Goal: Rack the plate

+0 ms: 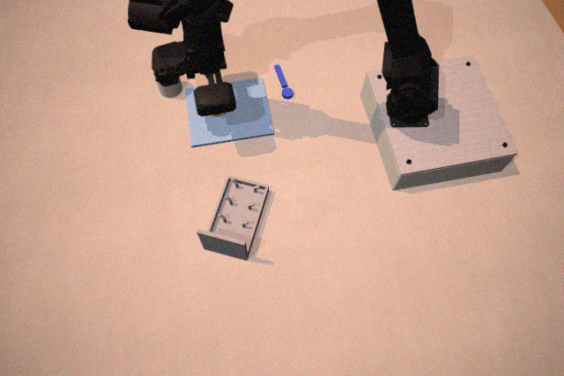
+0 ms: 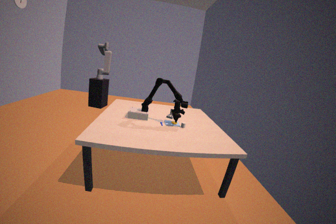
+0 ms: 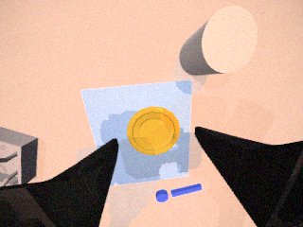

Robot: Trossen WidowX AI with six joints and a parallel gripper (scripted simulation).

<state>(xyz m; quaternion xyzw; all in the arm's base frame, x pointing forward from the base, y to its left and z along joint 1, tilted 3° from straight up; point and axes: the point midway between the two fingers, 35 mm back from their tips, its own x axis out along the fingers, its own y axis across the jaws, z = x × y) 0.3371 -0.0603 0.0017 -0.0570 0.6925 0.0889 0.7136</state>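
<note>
Right now my gripper tip is 2 cm above the yellow plate. The rest, counted from my gripper tip: grey dish rack: 23 cm to the left, 5 cm behind, 1 cm below; then light blue mat: 3 cm below, 3 cm behind, 1 cm to the left; then blue spoon: 13 cm behind, 5 cm to the right, 3 cm below.
</note>
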